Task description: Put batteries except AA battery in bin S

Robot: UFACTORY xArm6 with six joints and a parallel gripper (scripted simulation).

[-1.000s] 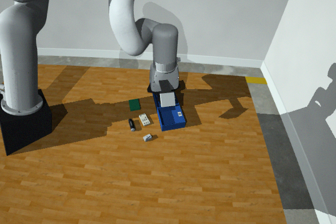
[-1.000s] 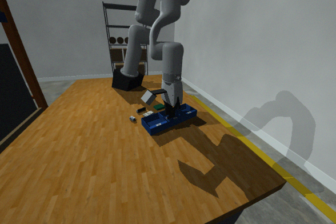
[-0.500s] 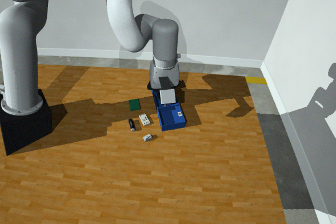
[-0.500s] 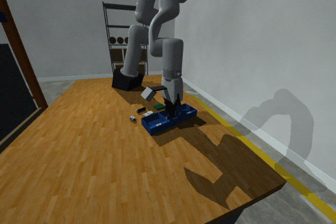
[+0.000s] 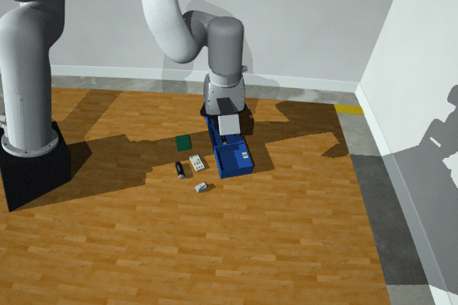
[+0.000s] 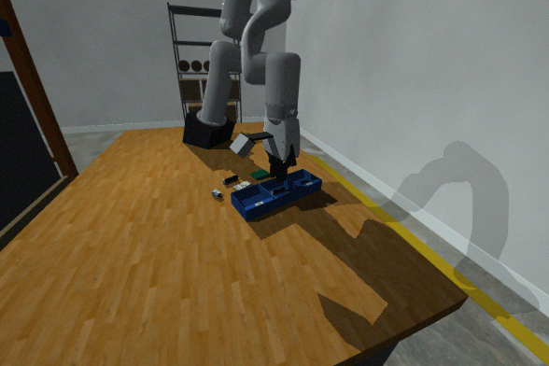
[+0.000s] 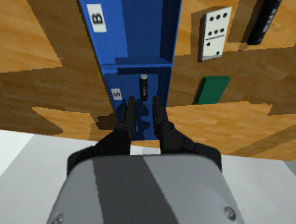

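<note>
Right now the long blue bin is 10 mm ahead of my hand and 60 mm below it. From my hand the other things lie so: grey-white block (20 mm behind, 170 mm to the right, 60 mm below); white domino (50 mm behind, 90 mm to the right, 70 mm below); green block (110 mm behind, 30 mm to the right, 70 mm below).
</note>
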